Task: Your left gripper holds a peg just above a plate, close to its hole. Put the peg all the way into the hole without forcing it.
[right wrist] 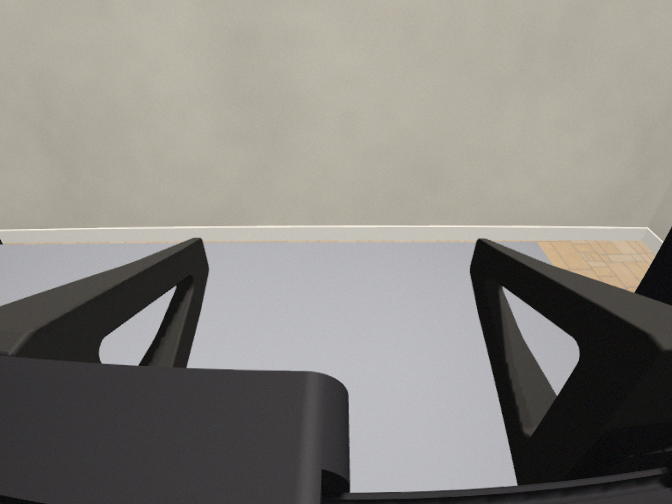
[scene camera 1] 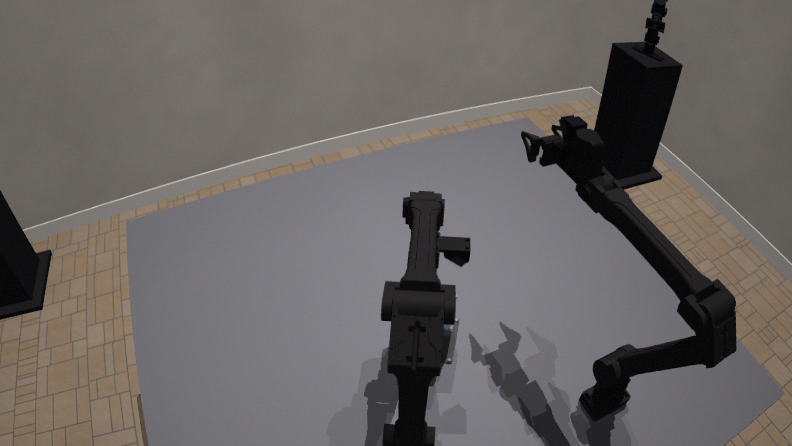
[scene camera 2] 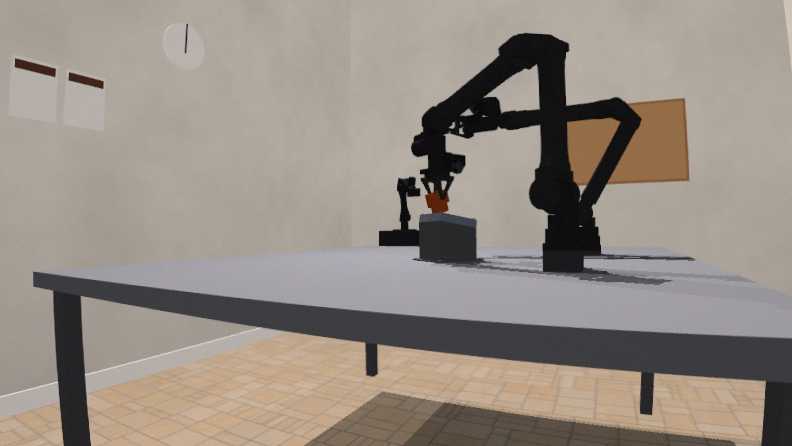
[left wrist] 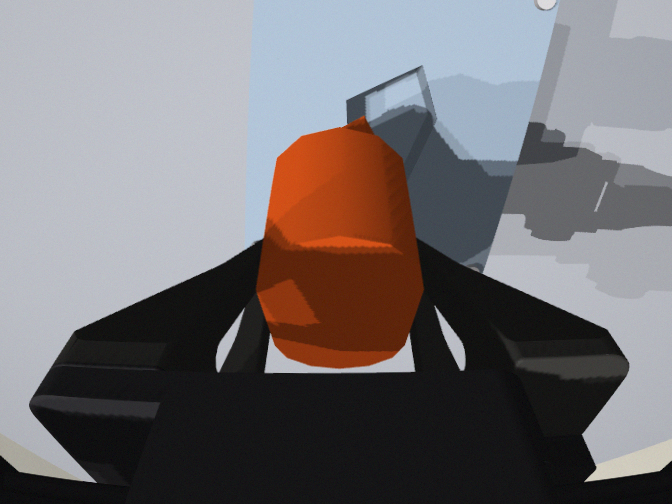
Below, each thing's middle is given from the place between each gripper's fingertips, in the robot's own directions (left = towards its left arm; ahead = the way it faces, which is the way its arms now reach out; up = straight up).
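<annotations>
The orange peg (left wrist: 339, 282) is here, and my left hand is 2 cm above it. As for the light blue plate (left wrist: 458, 114), I see it 8 cm below my left hand, 3 cm behind it and 1 cm to the right of it.
The orange peg is 34 cm to the left of my right hand (scene camera 1: 537, 130), 32 cm below it and 11 cm behind it. The light blue plate is 38 cm below my right hand, 34 cm to the left of it and 13 cm behind it.
</annotations>
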